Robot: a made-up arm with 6 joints. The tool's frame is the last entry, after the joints.
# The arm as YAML. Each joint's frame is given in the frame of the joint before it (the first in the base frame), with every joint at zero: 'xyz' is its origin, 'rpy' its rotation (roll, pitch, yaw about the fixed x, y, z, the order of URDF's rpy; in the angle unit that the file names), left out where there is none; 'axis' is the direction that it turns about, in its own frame. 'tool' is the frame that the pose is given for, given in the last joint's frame.
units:
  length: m
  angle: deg
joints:
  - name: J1
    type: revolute
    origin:
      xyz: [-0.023, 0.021, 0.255]
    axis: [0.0, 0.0, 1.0]
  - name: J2
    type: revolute
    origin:
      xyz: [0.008, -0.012, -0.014]
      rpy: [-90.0, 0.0, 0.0]
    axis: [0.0, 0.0, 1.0]
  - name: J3
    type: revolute
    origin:
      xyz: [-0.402, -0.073, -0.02]
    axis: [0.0, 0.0, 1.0]
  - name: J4
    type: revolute
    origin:
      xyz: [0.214, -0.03, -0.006]
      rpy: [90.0, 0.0, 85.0]
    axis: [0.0, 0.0, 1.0]
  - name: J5
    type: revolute
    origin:
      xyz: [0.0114, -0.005, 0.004]
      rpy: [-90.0, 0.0, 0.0]
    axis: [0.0, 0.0, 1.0]
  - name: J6
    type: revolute
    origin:
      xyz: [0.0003, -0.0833, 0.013]
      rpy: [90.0, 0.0, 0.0]
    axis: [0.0, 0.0, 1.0]
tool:
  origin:
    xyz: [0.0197, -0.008, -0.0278]
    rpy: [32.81, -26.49, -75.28]
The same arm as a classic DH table. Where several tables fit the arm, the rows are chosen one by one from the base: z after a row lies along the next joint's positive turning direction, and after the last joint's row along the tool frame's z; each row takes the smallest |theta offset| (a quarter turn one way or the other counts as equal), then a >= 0, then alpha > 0; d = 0 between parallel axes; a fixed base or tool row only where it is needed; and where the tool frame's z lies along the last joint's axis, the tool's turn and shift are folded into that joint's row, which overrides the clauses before.
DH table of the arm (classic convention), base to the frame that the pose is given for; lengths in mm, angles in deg. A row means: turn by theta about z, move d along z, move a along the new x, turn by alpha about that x. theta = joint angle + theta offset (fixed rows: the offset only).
base (fixed): d 0  theta_offset -42.4  a -31.1  alpha 0
J1: d 241  theta_offset 42.4  a 8  alpha -90
J2: d 0  theta_offset 10.29  a -408.6  alpha 0
J3: d -38  theta_offset 74.71  a -11.2  alpha 90
J4: d 219.8  theta_offset 0  a 11.4  alpha -90
J5: d 8  theta_offset 0  a 0.3  alpha 90
J6: d 79.8  theta_offset 70.04  a -0.8  alpha -41.21
tool (fixed): d -32.2  theta_offset -137.39  a 0  alpha 0

